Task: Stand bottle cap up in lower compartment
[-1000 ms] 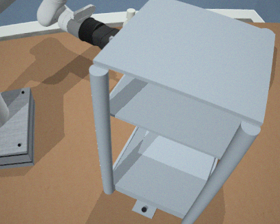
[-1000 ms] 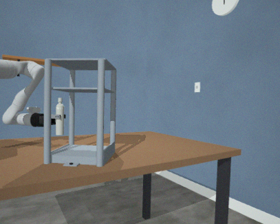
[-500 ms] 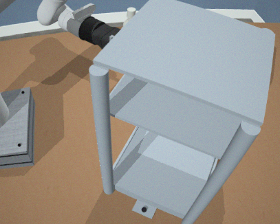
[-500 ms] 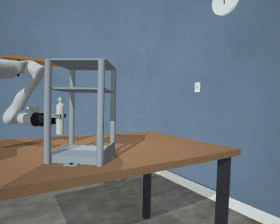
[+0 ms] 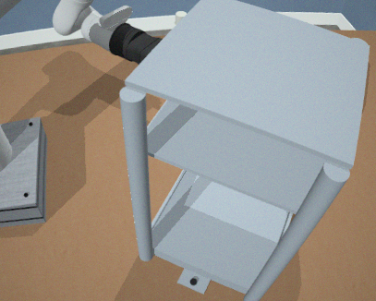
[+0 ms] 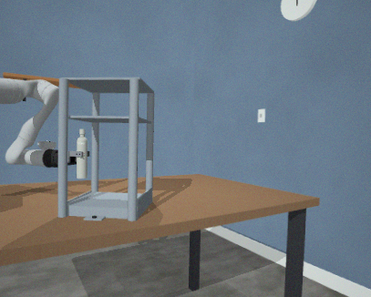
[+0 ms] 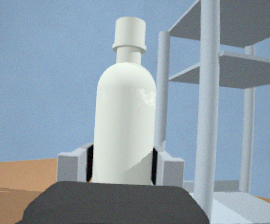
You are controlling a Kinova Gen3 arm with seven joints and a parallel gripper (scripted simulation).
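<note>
My hand is 32 cm to the left of the shelving unit, 4 cm below it and 3 cm short of it.
</note>
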